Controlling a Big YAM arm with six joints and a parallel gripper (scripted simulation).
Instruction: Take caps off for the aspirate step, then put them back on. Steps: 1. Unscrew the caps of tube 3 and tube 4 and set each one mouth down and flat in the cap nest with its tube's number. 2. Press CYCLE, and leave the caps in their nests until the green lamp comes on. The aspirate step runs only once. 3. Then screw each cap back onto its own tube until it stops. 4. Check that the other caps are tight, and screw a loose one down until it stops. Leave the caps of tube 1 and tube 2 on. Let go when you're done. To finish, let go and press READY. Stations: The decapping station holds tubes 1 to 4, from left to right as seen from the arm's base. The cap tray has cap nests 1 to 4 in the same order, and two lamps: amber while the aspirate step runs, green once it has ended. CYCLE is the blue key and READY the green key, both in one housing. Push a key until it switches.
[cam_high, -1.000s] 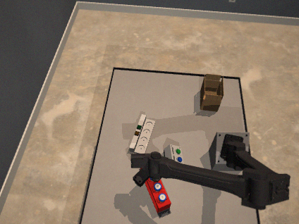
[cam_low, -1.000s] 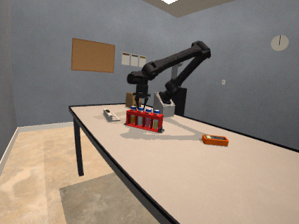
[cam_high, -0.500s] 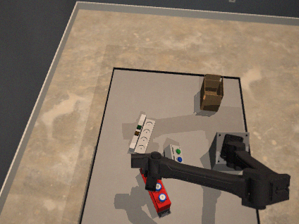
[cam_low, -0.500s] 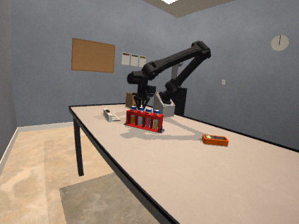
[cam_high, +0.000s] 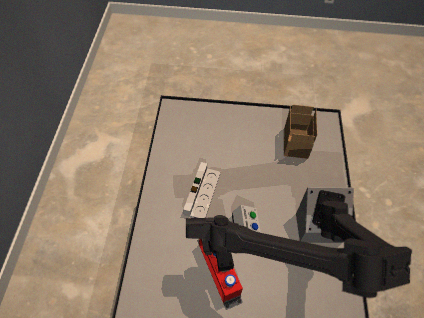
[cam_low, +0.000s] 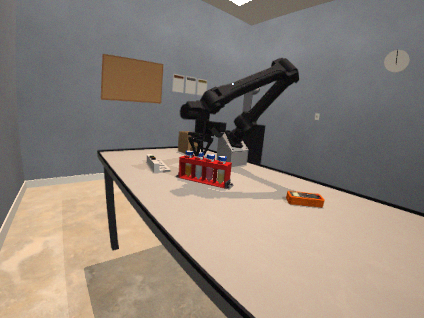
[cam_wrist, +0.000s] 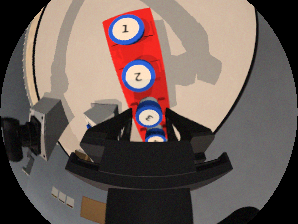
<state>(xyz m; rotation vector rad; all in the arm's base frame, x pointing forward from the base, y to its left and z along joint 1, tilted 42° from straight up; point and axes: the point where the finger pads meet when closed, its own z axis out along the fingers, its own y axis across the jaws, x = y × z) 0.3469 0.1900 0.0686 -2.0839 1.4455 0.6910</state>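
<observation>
The blue tube cap is 3 cm ahead of my hand and 4 cm to the right of it. Also, from my hand: green key (11 cm behind, 17 cm to the right, 5 cm below); key housing (10 cm behind, 15 cm to the right, 6 cm below); blue key (12 cm behind, 13 cm to the right, 5 cm below).
</observation>
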